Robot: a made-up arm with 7 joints. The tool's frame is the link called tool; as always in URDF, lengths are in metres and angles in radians. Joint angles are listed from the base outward. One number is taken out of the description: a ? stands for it. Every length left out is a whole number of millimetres.
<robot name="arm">
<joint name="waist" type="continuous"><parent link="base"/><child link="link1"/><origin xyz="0.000 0.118 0.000" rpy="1.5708 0.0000 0.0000"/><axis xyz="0 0 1"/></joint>
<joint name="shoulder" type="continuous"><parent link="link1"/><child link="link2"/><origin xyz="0.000 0.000 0.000" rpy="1.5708 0.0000 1.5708"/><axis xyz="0 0 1"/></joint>
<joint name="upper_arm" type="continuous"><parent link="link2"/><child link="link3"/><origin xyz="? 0.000 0.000" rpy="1.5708 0.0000 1.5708"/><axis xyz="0 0 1"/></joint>
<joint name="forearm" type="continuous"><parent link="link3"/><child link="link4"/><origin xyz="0.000 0.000 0.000" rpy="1.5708 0.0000 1.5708"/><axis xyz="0 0 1"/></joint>
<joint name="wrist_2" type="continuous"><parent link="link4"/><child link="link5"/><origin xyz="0.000 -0.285 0.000" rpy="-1.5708 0.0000 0.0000"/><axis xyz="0 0 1"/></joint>
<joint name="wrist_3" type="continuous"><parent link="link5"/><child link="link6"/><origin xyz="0.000 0.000 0.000" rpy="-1.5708 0.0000 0.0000"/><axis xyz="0 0 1"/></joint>
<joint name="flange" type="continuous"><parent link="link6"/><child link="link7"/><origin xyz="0.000 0.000 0.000" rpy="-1.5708 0.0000 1.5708"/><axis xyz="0 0 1"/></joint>
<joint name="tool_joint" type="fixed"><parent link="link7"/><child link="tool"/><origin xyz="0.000 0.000 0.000" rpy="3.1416 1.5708 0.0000"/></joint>
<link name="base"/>
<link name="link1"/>
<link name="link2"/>
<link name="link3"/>
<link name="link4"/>
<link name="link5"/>
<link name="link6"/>
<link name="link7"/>
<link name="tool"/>
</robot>
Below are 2 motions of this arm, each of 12 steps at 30 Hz.
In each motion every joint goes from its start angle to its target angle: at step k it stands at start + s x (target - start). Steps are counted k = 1, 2, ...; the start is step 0. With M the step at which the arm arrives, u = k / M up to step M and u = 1 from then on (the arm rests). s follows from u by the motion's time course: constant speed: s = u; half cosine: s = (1 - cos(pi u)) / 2; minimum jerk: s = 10 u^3 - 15 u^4 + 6 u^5.
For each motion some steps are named. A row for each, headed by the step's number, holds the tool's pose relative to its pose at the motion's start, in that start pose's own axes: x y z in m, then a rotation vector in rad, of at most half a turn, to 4 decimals.
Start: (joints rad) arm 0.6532 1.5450 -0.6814 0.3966 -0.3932 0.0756 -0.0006
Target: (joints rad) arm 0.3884 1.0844 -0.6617 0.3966 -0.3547 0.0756 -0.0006
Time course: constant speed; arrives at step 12
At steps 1, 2, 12:
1: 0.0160 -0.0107 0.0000 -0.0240 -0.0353 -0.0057
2: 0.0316 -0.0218 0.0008 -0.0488 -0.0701 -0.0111
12: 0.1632 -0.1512 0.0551 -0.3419 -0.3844 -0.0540

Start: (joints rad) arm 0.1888 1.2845 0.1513 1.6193 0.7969 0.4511 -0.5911
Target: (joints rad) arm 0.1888 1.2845 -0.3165 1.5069 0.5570 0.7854 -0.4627
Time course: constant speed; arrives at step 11
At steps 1, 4, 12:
1: -0.0097 -0.0078 -0.0001 -0.0231 0.0409 -0.0608
4: -0.0401 -0.0293 0.0021 -0.0900 0.1616 -0.2443
12: -0.1158 -0.0676 0.0210 -0.2261 0.4276 -0.6800

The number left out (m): -0.185
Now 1 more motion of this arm.
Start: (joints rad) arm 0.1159 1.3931 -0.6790 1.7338 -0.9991 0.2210 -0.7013
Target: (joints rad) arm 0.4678 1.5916 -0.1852 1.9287 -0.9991 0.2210 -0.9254
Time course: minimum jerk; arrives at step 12
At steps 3, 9, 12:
3: -0.0205 0.0126 -0.0133 0.0845 0.0330 -0.0573
9: -0.1446 0.1612 -0.0634 0.7293 0.1872 -0.5496
12: -0.1544 0.1848 -0.0630 0.8108 0.1937 -0.6210

